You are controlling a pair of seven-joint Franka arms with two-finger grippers.
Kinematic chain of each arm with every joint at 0, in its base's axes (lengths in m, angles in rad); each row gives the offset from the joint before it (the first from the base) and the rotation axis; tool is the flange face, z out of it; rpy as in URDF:
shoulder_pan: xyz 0 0 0.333 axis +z
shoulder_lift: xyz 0 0 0 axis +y
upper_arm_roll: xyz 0 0 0.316 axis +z
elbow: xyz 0.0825 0 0 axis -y
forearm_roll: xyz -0.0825 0 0.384 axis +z
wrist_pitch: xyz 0 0 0 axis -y
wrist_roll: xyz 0.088 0 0 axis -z
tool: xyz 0 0 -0.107 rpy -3.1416 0 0
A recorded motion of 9 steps. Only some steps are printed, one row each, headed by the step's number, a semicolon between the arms.
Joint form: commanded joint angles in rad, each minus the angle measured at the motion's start. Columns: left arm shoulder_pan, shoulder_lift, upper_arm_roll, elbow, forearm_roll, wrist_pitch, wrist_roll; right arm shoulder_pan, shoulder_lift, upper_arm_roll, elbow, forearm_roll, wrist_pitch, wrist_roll.
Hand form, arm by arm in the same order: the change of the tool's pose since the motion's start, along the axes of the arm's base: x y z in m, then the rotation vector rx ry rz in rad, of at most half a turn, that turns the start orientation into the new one. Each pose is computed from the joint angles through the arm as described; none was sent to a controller.
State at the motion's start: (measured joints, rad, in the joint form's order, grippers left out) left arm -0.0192 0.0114 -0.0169 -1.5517 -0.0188 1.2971 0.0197; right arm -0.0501 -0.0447 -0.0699 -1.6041 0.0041 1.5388 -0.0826
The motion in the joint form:
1: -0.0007 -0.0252 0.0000 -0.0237 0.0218 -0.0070 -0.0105; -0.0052 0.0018 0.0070 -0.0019 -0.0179 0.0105 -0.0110
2: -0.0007 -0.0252 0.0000 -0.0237 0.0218 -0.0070 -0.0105; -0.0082 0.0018 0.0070 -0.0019 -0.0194 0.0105 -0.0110
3: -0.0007 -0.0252 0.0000 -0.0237 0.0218 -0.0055 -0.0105; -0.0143 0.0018 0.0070 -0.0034 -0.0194 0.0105 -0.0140
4: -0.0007 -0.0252 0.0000 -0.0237 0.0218 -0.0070 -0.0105; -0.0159 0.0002 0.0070 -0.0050 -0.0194 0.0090 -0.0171
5: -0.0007 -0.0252 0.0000 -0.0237 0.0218 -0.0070 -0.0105; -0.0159 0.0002 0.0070 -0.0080 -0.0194 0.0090 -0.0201
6: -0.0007 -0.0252 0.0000 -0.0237 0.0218 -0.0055 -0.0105; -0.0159 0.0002 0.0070 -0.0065 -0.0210 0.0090 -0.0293
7: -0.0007 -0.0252 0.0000 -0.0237 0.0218 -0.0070 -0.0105; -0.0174 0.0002 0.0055 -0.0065 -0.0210 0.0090 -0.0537
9: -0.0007 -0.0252 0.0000 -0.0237 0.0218 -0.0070 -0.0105; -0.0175 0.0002 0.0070 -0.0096 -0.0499 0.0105 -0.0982
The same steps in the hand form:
1: -0.0087 0.0026 0.0023 0.0252 0.0047 0.0096; 0.0015 -0.0010 -0.0009 -0.0188 -0.0046 0.0126
2: -0.0087 0.0026 0.0023 0.0252 0.0047 0.0096; 0.0013 -0.0028 -0.0009 -0.0203 -0.0044 0.0096
3: -0.0085 0.0026 0.0024 0.0251 0.0032 0.0096; 0.0008 -0.0061 -0.0016 -0.0201 -0.0028 0.0066
4: -0.0087 0.0026 0.0023 0.0252 0.0047 0.0096; 0.0001 -0.0069 -0.0017 -0.0197 -0.0013 0.0081
5: -0.0087 0.0026 0.0023 0.0252 0.0047 0.0096; 0.0000 -0.0069 -0.0031 -0.0193 0.0016 0.0111
6: -0.0085 0.0026 0.0024 0.0251 0.0032 0.0096; 0.0000 -0.0070 -0.0024 -0.0209 0.0004 0.0203
7: -0.0087 0.0026 0.0023 0.0252 0.0047 0.0096; -0.0002 -0.0086 -0.0024 -0.0203 0.0004 0.0417
9: -0.0087 0.0026 0.0023 0.0252 0.0047 0.0096; -0.0004 -0.0110 -0.0036 -0.0477 0.0070 0.0876

